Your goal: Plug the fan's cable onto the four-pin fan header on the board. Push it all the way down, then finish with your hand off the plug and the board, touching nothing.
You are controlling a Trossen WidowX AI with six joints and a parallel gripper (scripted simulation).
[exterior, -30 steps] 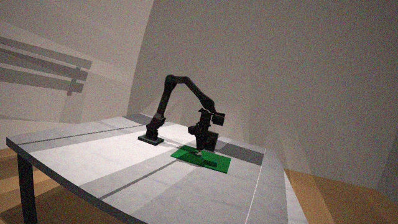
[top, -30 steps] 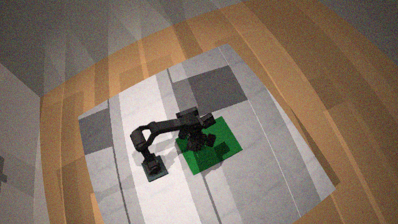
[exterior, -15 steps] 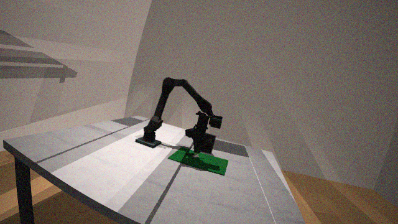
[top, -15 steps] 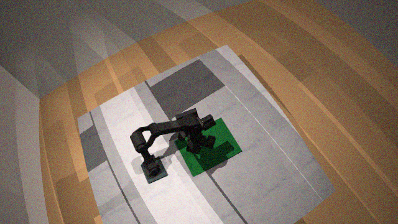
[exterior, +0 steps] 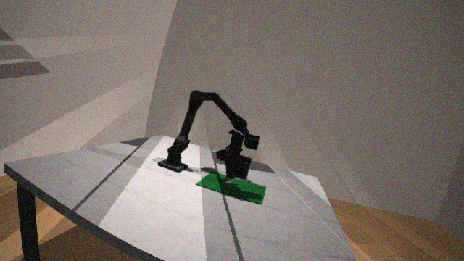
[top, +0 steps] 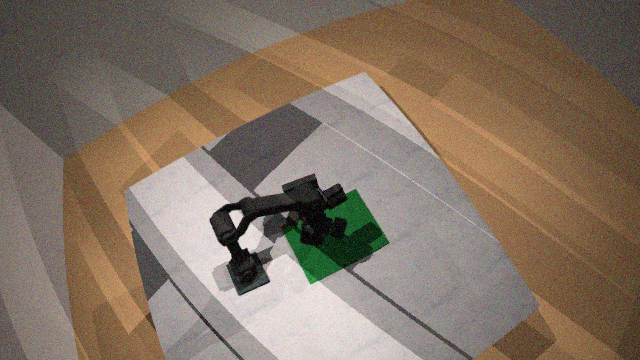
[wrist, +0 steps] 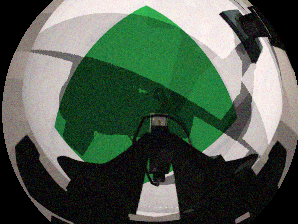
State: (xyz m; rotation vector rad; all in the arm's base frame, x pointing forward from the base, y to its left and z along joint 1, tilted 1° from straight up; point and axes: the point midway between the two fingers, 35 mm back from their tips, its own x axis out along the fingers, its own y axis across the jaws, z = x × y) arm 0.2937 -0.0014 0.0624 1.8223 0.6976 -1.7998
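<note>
Right now my gripper tip is 10 mm short of the dark plug, 10 mm to the right of it and 10 mm below it. Also, from my gripper tip: black fan: 20 mm ahead, 150 mm to the left, 20 mm above; green board: 40 mm ahead, 20 mm to the right, 60 mm below.
</note>
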